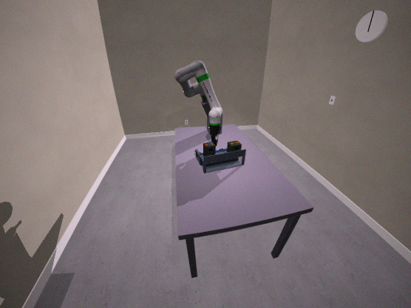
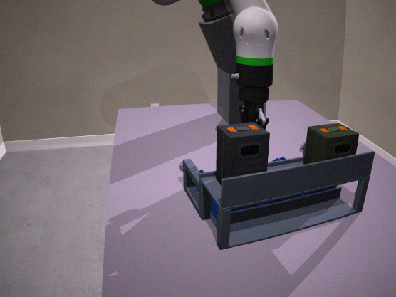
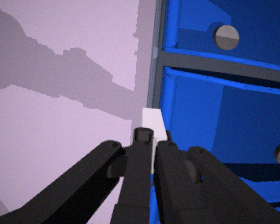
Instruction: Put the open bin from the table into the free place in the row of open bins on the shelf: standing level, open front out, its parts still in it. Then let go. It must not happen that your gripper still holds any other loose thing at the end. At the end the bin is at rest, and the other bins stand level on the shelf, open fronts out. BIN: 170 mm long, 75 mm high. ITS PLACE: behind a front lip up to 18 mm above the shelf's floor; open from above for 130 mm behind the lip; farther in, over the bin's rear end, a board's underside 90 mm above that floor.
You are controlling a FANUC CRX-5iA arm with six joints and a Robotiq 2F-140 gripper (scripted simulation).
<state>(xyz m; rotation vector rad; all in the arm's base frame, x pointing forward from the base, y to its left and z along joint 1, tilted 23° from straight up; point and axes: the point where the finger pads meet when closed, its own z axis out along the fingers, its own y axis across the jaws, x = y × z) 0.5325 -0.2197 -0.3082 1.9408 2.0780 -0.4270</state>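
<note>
My hand is 5 cm above the shelf lip. Also, from my hand: dark green box 18 cm ahead, 13 cm to the left, 9 cm above; then black box 19 cm ahead, 10 cm to the right, 10 cm above.
</note>
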